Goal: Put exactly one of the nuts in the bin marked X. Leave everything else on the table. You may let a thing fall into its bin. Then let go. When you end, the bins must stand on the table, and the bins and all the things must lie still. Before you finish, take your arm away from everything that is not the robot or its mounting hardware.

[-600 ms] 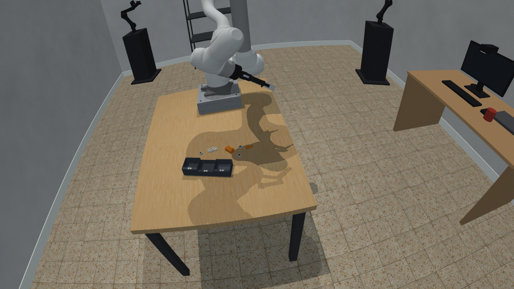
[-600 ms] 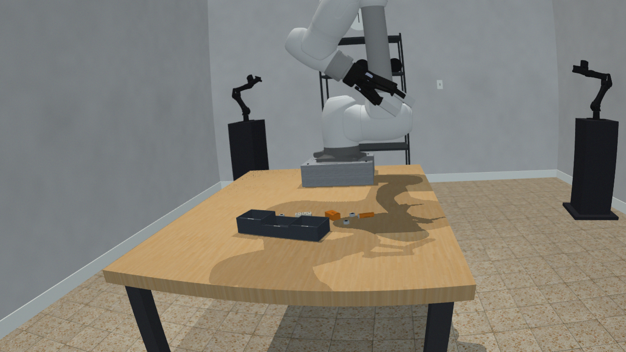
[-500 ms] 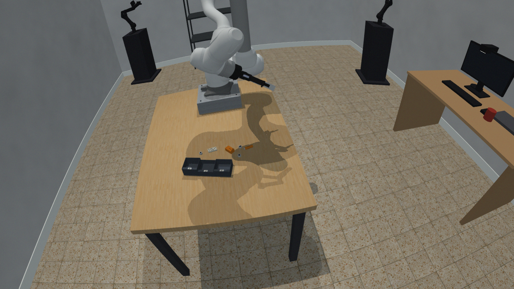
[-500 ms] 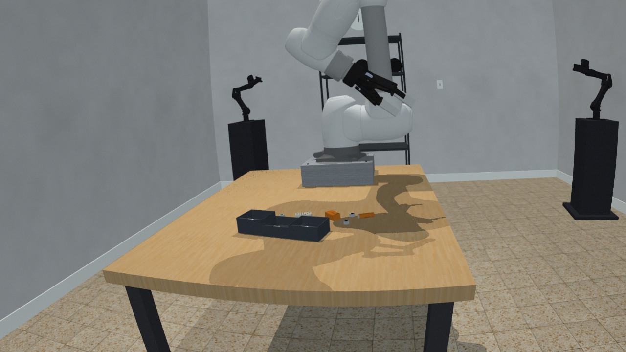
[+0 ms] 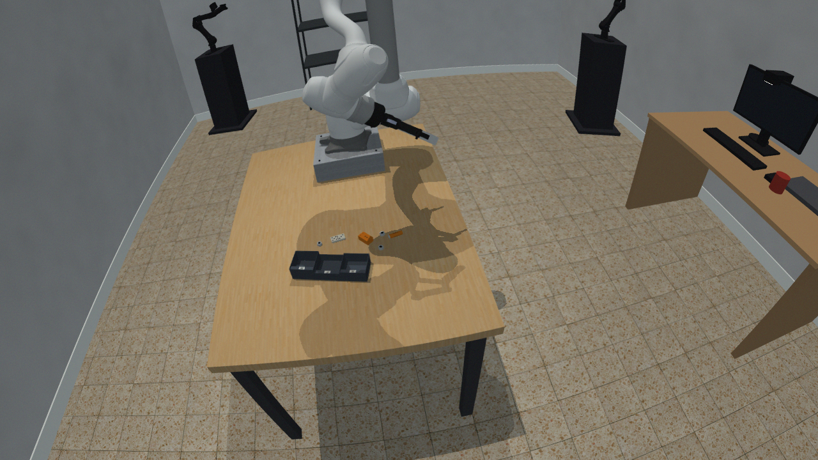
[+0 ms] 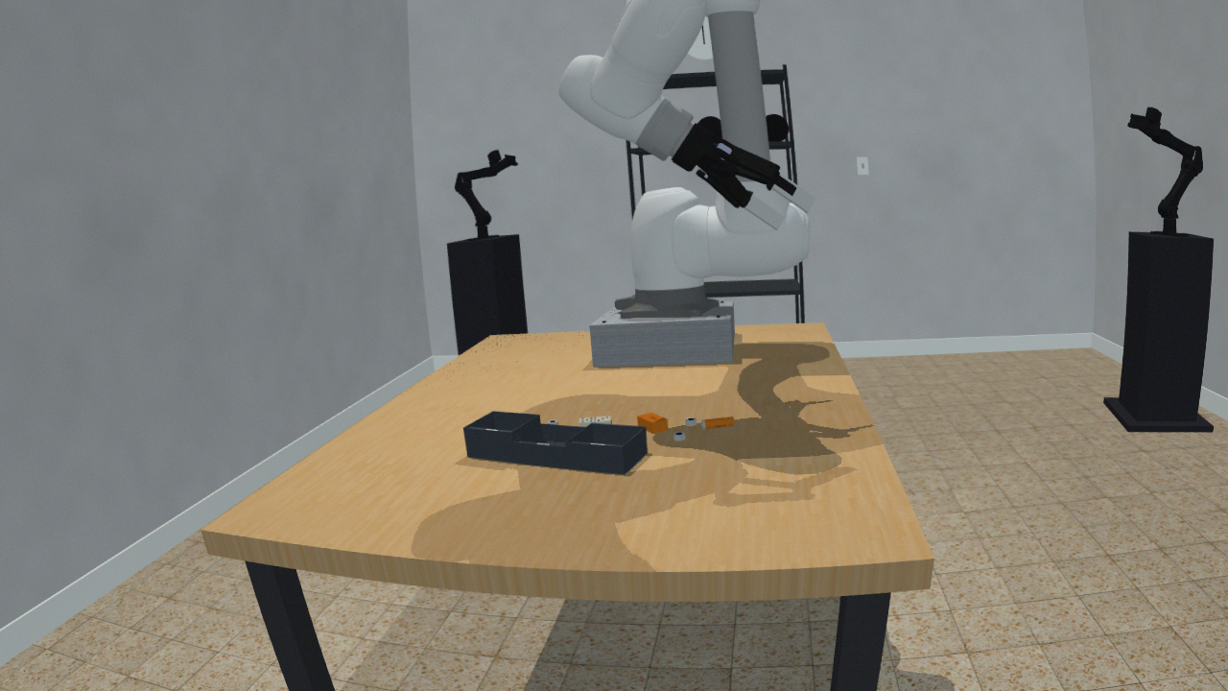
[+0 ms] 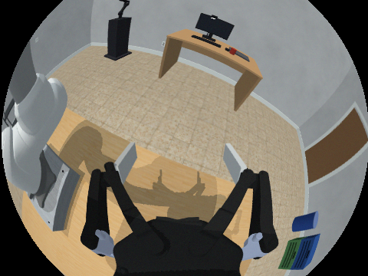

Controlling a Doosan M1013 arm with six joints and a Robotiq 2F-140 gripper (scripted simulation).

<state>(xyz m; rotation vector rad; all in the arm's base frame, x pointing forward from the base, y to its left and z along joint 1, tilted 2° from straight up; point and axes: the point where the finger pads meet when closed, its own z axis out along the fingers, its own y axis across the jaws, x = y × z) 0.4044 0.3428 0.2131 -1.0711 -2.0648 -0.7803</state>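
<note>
Now: the dark bin row 30 cm to the right of my hand, 30 cm below it and 28 cm ahead of it. From my hand the other things lie so: orange bolt-like piece 31 cm below, 12 cm ahead, 11 cm to the right; white domino 31 cm to the right, 31 cm below, 13 cm ahead; orange block 31 cm below, 21 cm to the right, 13 cm ahead.
</note>
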